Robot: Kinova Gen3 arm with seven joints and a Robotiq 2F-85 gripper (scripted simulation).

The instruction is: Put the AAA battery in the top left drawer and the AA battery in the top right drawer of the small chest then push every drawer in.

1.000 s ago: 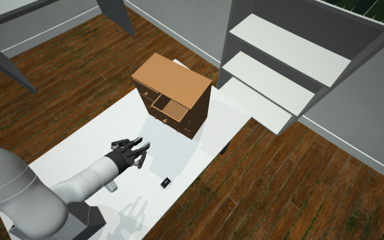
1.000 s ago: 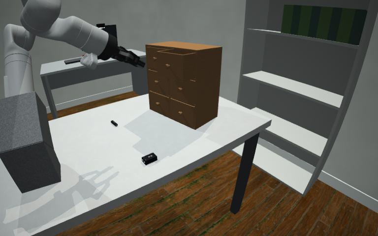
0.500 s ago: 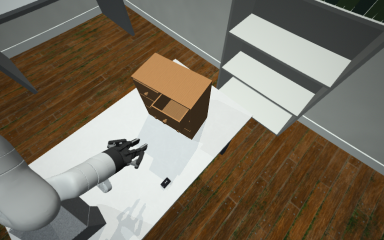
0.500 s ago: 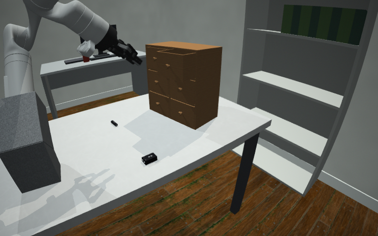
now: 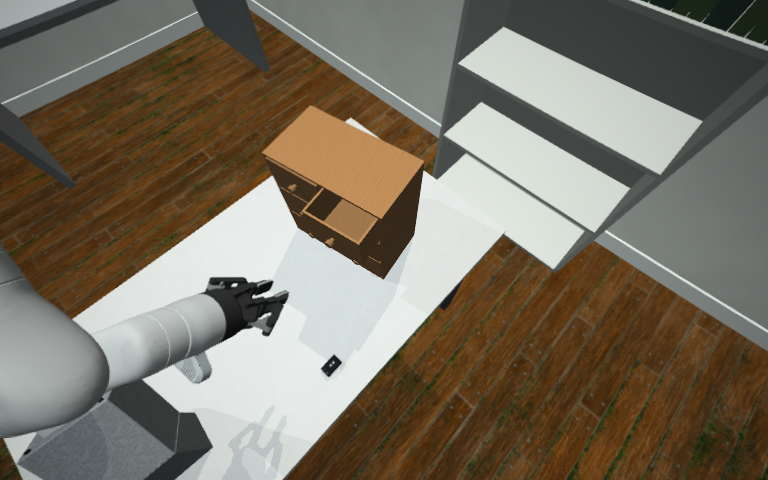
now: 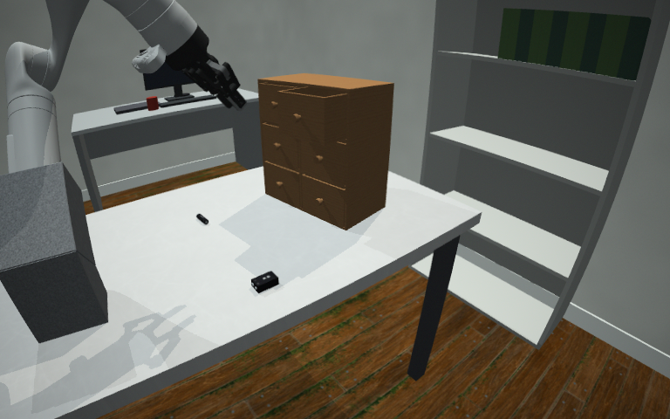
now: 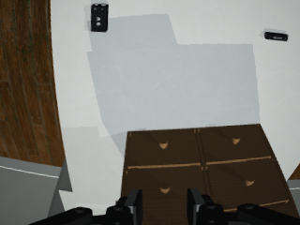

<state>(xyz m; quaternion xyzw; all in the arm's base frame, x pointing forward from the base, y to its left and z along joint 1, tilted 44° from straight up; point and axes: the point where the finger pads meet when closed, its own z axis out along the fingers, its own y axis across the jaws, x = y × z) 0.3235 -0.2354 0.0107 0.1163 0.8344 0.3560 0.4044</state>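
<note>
The black AA battery lies 330 mm below my hand, 230 mm to the left of it and 10 mm behind it. Round my hand: blue AAA battery 280 mm ahead, 160 mm to the left, 100 mm below; then black box 330 mm below, 100 mm to the right, 30 mm behind.
</note>
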